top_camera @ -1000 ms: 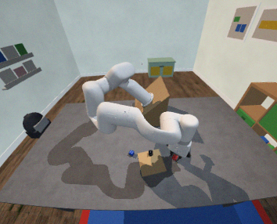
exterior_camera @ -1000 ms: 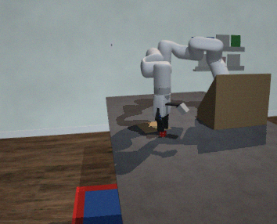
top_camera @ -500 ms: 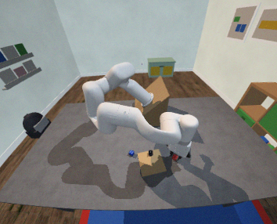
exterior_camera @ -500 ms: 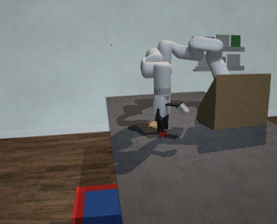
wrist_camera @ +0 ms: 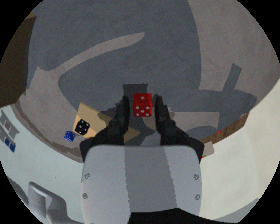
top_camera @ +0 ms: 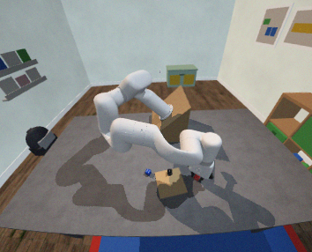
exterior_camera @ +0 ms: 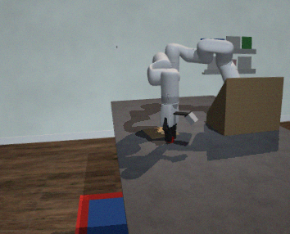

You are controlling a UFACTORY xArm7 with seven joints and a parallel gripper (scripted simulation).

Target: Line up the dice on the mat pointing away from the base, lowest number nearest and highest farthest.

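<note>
Now: hand 20 mm above the red die. From my hand the other things lie so: tan mat: 140 mm to the right, 30 mm below, 10 mm ahead; black die: 140 mm to the right, 40 mm behind, 10 mm below; blue die: 260 mm to the right, 60 mm behind, 20 mm below.
</note>
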